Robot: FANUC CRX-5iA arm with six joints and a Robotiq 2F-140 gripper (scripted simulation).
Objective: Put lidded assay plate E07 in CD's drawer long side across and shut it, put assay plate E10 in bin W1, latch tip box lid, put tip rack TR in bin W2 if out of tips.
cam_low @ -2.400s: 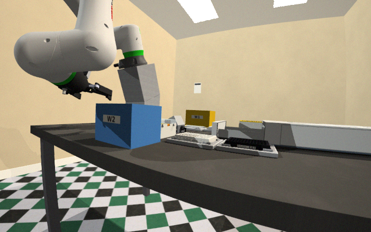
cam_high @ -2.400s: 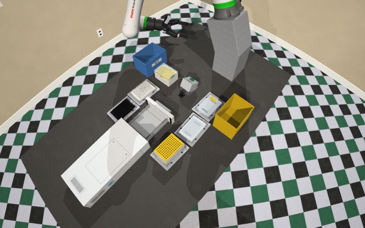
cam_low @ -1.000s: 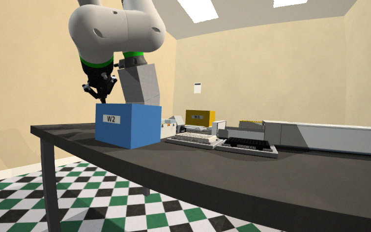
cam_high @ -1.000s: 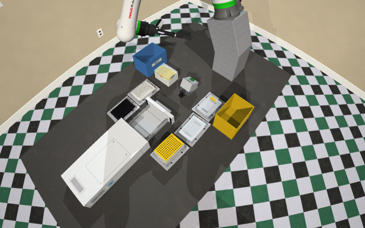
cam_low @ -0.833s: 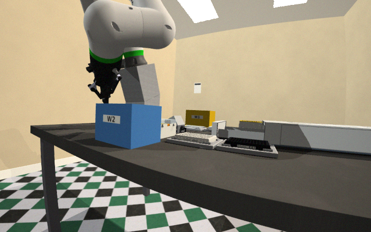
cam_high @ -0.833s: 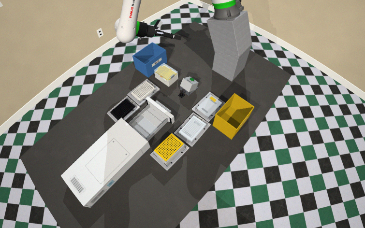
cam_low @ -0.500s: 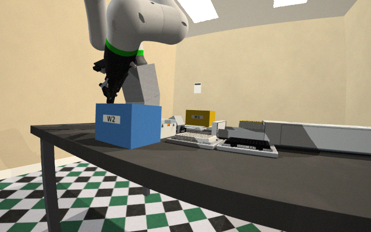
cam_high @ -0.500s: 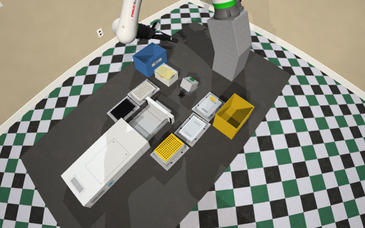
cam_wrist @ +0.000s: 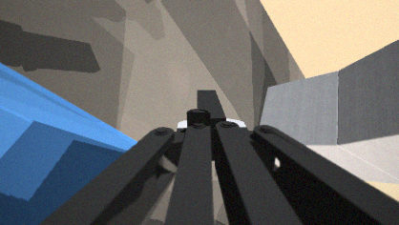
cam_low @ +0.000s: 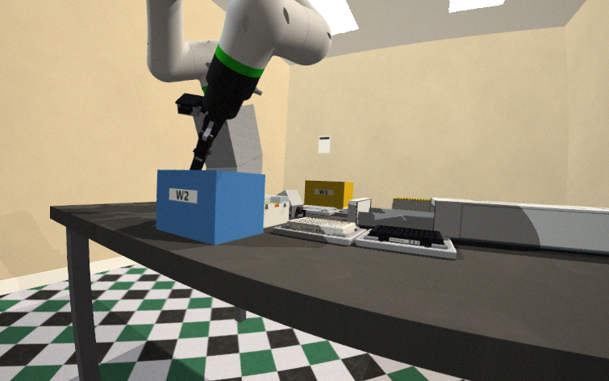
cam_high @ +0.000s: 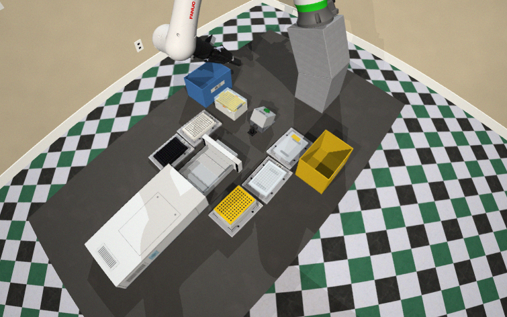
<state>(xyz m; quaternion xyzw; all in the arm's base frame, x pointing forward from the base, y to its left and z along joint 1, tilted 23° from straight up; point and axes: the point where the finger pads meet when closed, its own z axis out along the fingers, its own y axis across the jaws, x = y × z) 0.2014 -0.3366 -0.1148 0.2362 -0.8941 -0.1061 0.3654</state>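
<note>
Right now the lid is 14 cm ahead of my hand, 43 cm to the left of it and 13 cm below it. From my hand the other things lie so: blue bin W2 (12 cm ahead, 6 cm to the right, 11 cm below); then DONE key box (10 cm ahead, 26 cm to the left, 9 cm below); then tip box TB2 (14 cm ahead, 10 cm to the left, 10 cm below).
</note>
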